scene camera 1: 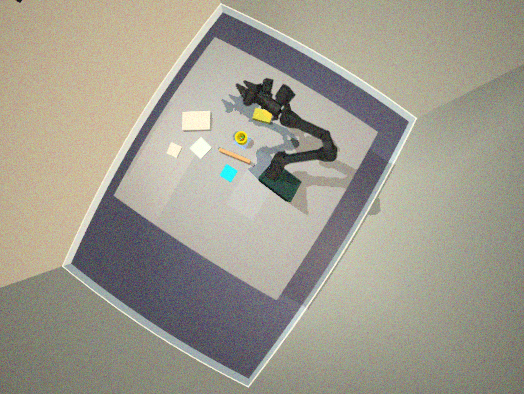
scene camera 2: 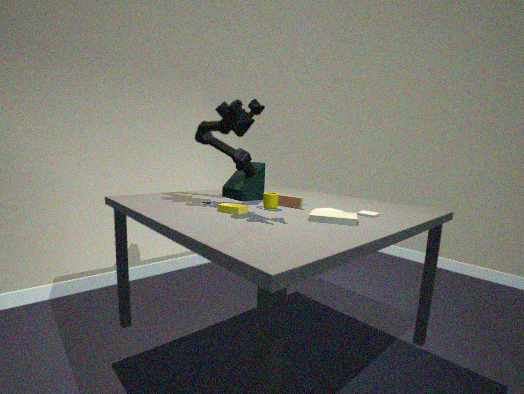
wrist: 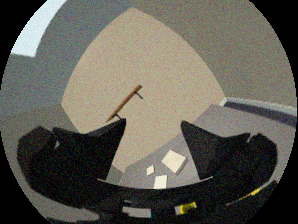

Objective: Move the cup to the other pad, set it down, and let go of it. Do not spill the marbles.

Observation:
My gripper [scene camera 1: 240, 82] is open, with nothing in its grasp.
My gripper is seen too in scene camera 2 [scene camera 2: 259, 113] and in the wrist view [wrist: 154, 122].

